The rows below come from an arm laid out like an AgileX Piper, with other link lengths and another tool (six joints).
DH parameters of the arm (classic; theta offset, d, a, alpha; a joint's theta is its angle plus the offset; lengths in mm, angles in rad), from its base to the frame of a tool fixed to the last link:
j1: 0 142.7 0 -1.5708
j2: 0.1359 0 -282.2 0
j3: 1.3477 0 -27.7 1.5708
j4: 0 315.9 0 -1.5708
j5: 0 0 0 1.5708
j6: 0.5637 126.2 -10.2 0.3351
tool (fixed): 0 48.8 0 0
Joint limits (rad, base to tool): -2.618..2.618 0..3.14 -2.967..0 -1.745..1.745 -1.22..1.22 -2.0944..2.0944
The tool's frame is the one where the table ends.
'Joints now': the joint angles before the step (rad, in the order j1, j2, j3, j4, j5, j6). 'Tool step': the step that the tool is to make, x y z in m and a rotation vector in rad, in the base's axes. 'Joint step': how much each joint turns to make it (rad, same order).
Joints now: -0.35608 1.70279 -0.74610 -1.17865 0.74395 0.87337
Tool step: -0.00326 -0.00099 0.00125 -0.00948 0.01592 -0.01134
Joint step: 0.00027 0.00001 0.00000 0.00340 0.02155 -0.00527
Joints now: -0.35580 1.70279 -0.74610 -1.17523 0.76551 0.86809
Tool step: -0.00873 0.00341 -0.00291 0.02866 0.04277 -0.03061
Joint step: -0.00001 -0.00116 -0.00091 0.07434 0.03153 -0.06089
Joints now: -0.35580 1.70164 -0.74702 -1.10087 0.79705 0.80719
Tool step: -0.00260 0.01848 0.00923 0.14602 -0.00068 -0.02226
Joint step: 0.00002 -0.07237 -0.02121 0.27143 0.01181 -0.23171
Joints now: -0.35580 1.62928 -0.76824 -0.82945 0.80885 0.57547
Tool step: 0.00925 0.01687 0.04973 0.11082 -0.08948 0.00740
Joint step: 0.00000 -0.14772 -0.06640 0.25965 0.07172 -0.23672
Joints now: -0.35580 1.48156 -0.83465 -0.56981 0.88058 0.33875
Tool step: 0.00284 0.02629 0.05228 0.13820 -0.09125 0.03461
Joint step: 0.00000 -0.13903 -0.07769 0.25421 0.11848 -0.20849
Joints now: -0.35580 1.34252 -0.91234 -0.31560 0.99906 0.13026
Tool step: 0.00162 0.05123 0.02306 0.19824 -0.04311 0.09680
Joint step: 0.04566 -0.08248 -0.03472 0.25299 0.11851 -0.14937
